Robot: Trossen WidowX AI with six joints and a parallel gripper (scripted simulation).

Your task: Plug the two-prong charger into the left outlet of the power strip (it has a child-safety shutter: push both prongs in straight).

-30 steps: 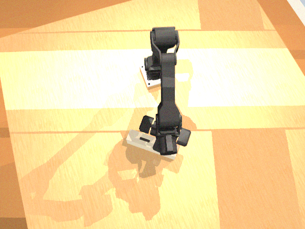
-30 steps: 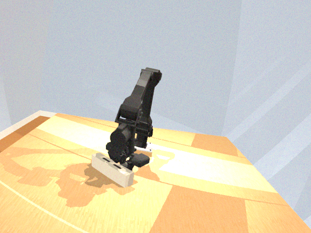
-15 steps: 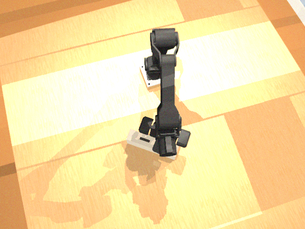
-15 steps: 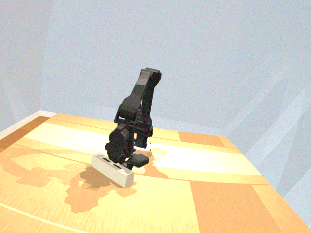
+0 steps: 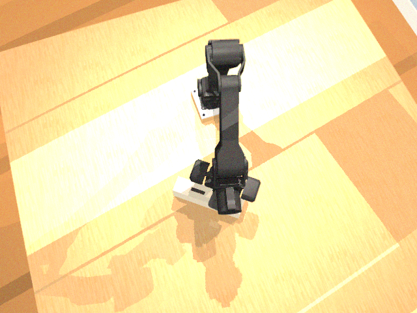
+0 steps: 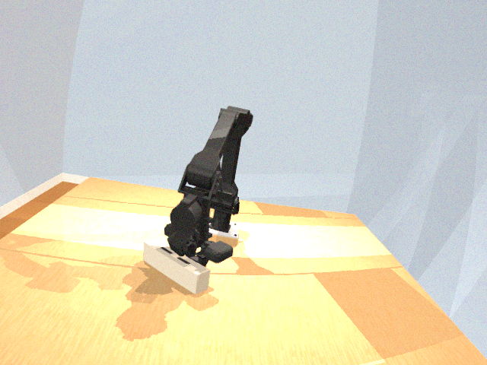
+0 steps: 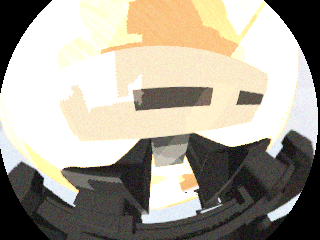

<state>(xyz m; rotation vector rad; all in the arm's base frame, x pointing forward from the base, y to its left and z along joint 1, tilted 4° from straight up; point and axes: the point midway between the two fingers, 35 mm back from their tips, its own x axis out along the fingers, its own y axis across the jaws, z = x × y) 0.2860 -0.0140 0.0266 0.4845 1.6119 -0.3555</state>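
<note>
Right now the two-prong charger is 2 cm ahead of my gripper tip, 1 cm to the right of it and 1 cm above it.
</note>
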